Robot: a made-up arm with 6 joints.
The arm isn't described. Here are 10 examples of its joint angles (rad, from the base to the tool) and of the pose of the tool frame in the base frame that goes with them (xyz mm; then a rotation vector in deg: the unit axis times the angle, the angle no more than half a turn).
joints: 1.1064 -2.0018 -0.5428 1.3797 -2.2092 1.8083
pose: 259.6 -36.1 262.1 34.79 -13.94 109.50
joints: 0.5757 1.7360 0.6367 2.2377 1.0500 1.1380
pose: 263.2 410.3 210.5 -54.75 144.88 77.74
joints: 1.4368 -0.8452 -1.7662 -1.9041 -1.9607 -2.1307
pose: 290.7 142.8 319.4 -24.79 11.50 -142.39
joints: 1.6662 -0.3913 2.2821 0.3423 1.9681 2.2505
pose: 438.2 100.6 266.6 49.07 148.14 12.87
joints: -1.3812 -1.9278 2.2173 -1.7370 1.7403 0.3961
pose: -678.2 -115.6 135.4 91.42 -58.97 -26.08
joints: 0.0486 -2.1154 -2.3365 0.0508 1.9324 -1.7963
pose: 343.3 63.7 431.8 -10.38 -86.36 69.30
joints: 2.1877 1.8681 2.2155 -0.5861 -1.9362 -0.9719
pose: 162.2 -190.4 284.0 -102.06 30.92 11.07
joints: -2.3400 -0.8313 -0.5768 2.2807 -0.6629 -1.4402
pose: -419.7 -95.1 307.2 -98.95 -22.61 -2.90
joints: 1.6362 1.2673 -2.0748 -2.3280 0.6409 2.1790
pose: 338.8 175.3 413.5 89.54 -5.12 -89.32
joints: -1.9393 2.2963 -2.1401 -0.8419 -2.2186 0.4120
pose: -257.8 -219.2 202.4 11.91 55.95 -17.57
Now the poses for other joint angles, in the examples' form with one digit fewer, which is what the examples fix.
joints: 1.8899 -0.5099 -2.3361 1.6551 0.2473 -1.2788
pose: 265 92 -147 121.5 -47.6 19.9
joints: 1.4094 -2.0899 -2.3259 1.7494 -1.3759 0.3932
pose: 430 36 399 -24.0 82.9 -85.2
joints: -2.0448 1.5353 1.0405 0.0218 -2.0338 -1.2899
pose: -243 22 279 33.8 93.1 -132.7
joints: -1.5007 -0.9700 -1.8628 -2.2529 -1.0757 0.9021
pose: -445 135 87 137.2 -27.6 5.2
